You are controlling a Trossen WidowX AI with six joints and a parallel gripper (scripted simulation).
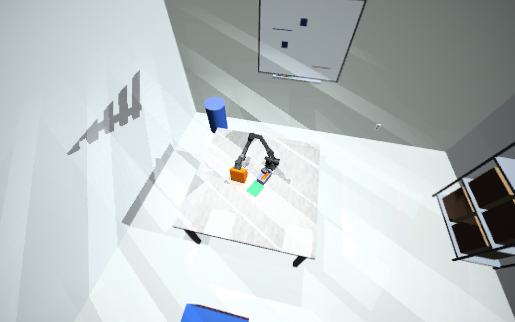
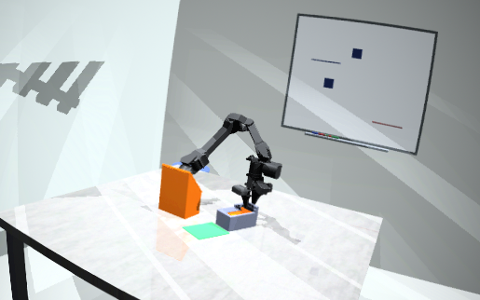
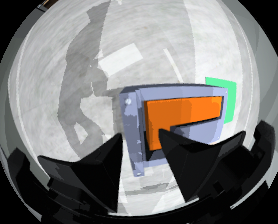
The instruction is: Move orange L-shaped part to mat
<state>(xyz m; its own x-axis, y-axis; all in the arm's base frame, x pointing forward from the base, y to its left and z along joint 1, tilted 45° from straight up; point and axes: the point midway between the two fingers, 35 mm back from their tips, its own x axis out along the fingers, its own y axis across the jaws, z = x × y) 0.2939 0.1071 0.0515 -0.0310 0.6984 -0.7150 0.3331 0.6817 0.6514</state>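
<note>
The orange L-shaped part is 5 cm to the right of my gripper tip, 2 cm below it and 2 cm behind it. Round my gripper tip: tray 8 cm below, 6 cm to the right, 2 cm behind; green mat 21 cm to the right, 9 cm below, 7 cm behind.
</note>
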